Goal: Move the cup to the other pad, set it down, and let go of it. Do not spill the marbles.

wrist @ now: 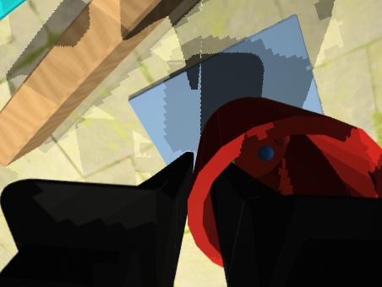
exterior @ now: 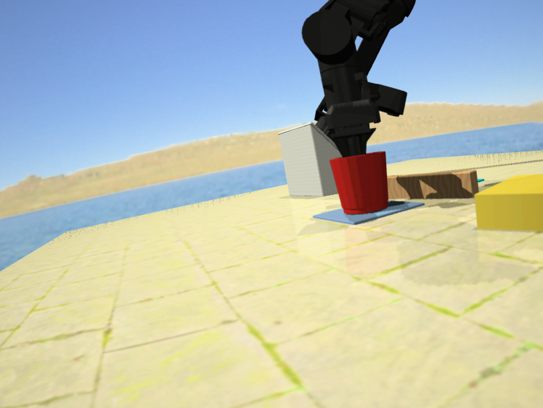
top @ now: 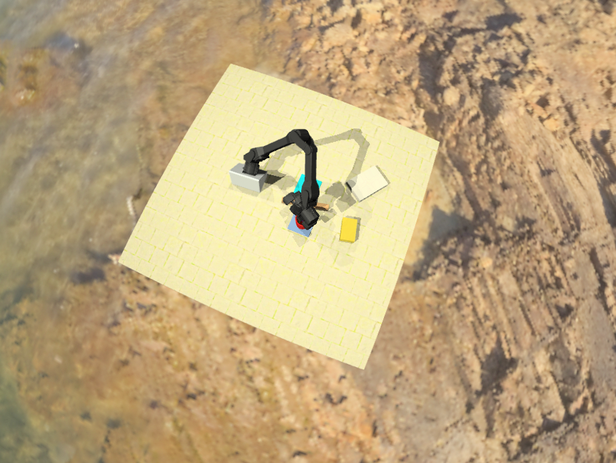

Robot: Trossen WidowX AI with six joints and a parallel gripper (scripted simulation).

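Now: gripper tip 4 cm above the light blue pad, 2 cm short of it and 1 cm to the left of it. Round my gripper tip: red cup (2 cm to the right, 2 cm ahead); cyan pad (17 cm to the left, 4 cm below); wooden bar (8 cm to the left, 3 cm below, 1 cm ahead).
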